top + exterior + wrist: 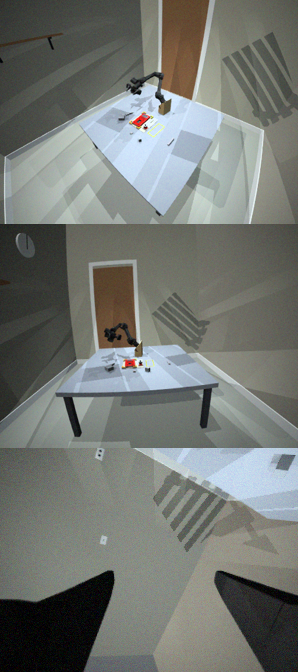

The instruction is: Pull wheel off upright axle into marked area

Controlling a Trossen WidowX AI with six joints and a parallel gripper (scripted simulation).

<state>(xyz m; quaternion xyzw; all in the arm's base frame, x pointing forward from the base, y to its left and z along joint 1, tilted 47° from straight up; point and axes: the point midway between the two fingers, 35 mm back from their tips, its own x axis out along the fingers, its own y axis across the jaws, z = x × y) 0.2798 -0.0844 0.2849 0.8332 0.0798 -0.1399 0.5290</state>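
My gripper tip is 70 mm short of the wheel, 270 mm to the right of it and 270 mm above it. The rest, counted from my gripper tip: grey block 130 mm ahead, 60 mm to the right, 290 mm below; then small grey cube 220 mm ahead, 210 mm to the left, 300 mm below; then grey bar 60 mm ahead, 580 mm to the left, 300 mm below.
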